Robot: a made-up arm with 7 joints. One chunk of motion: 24 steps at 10 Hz.
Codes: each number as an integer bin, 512 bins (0 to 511) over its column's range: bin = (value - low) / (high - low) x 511, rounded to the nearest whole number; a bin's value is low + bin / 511 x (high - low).
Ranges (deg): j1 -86..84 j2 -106..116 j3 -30..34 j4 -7..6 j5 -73..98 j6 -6..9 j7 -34..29
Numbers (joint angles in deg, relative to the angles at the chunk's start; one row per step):
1: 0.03 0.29 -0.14 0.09 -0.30 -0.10 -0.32
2: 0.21 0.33 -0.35 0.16 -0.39 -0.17 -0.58
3: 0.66 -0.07 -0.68 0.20 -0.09 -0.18 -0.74
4: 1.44 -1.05 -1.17 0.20 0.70 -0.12 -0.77
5: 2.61 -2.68 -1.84 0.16 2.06 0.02 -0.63
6: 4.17 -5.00 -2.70 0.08 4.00 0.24 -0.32
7: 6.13 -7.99 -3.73 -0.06 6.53 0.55 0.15
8: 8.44 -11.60 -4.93 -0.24 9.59 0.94 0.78
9: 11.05 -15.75 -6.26 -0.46 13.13 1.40 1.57
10: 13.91 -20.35 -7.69 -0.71 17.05 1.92 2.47
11: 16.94 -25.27 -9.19 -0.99 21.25 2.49 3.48
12: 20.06 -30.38 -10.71 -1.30 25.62 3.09 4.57
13: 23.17 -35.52 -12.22 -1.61 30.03 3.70 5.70
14: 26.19 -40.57 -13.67 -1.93 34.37 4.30 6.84
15: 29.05 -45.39 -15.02 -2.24 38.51 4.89 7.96
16: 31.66 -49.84 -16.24 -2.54 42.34 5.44 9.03
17: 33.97 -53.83 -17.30 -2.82 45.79 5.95 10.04
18: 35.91 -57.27 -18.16 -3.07 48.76 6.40 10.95
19: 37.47 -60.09 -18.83 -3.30 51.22 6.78 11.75
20: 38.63 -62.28 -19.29 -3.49 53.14 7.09 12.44
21: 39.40 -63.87 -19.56 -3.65 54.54 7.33 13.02
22: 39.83 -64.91 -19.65 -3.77 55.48 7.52 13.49
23: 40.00 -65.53 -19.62 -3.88 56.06 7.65 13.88
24: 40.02 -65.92 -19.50 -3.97 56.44 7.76 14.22
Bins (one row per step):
1: 259 245 238 279 217 201 273
2: 259 245 237 281 217 199 271
3: 260 244 234 283 218 198 270
4: 263 242 230 283 220 200 270
5: 266 238 225 281 224 205 271
6: 271 232 218 278 230 213 273
7: 277 226 210 273 238 223 277
8: 284 217 200 266 247 236 282
9: 292 208 190 257 257 252 289
10: 300 197 178 247 269 270 296
11: 309 186 166 236 282 289 304
12: 319 174 154 224 295 310 313
13: 328 162 142 212 308 330 322
14: 337 151 130 199 321 351 331
15: 346 140 120 187 333 371 340
16: 354 129 110 175 345 390 349
17: 361 120 101 164 355 407 357
18: 366 112 95 154 364 422 365
19: 371 106 89 145 371 435 371
20: 375 101 86 138 377 446 377
21: 377 97 83 132 381 454 381
22: 378 95 83 127 384 461 385
23: 379 93 83 123 386 465 388
24: 379 92 84 119 387 469 391

